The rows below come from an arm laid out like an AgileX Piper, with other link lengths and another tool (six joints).
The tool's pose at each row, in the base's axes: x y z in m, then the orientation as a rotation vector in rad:
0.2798 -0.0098 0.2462 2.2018 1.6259 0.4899
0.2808 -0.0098 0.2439 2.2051 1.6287 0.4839
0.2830 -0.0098 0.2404 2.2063 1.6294 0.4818
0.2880 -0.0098 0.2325 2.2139 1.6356 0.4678
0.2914 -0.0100 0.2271 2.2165 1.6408 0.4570
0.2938 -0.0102 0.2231 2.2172 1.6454 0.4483
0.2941 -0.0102 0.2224 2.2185 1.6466 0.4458
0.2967 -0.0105 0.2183 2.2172 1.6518 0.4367
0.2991 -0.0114 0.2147 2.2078 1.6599 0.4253
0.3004 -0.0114 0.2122 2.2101 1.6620 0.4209
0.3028 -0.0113 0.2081 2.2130 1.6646 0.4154
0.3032 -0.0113 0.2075 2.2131 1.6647 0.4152
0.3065 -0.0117 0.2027 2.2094 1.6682 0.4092
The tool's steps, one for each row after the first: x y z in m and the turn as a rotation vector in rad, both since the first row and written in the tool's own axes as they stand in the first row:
0.0001 -0.0003 0.0025 0.0054 -0.0017 -0.0005
0.0005 -0.0001 0.0066 0.0072 -0.0024 -0.0005
0.0014 0.0003 0.0159 0.0196 -0.0065 -0.0015
0.0018 0.0006 0.0223 0.0272 -0.0104 -0.0041
0.0020 0.0007 0.0269 0.0327 -0.0137 -0.0072
0.0021 0.0006 0.0277 0.0349 -0.0144 -0.0074
0.0023 0.0009 0.0325 0.0395 -0.0183 -0.0118
0.0018 0.0014 0.0369 0.0409 -0.0247 -0.0222
0.0020 0.0013 0.0397 0.0449 -0.0258 -0.0226
0.0025 0.0013 0.0444 0.0499 -0.0273 -0.0231
0.0026 0.0014 0.0452 0.0500 -0.0274 -0.0231
0.0028 0.0019 0.0510 0.0513 -0.0307 -0.0276

